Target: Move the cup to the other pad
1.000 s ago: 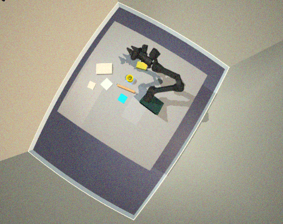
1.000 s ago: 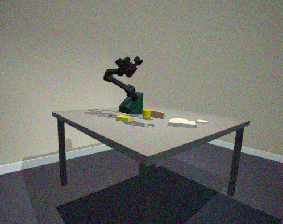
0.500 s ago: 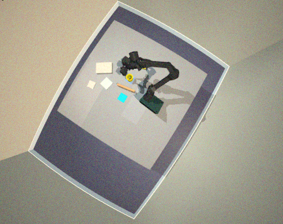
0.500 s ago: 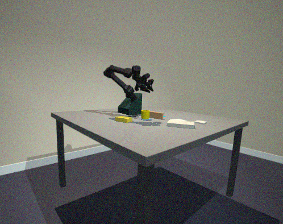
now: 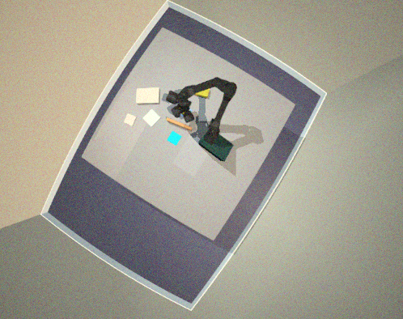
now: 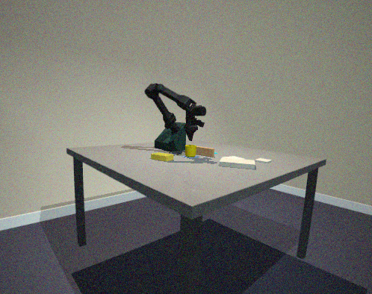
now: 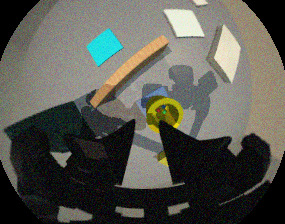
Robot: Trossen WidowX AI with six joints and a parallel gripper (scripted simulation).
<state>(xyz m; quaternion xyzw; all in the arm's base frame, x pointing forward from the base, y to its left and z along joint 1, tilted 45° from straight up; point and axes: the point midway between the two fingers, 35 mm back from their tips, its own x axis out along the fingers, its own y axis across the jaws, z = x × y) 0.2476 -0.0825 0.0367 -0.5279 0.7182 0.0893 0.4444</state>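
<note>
Now: the yellow cup 20 mm ahead of my gripper tip, 20 mm to the right of it and 60 mm below it. Also, from my gripper tip: cyan pad 10 mm behind, 200 mm to the left, 110 mm below; then large white block 350 mm ahead, 30 mm to the left, 90 mm below; then wooden bar 10 mm ahead, 90 mm to the left, 80 mm below.
</note>
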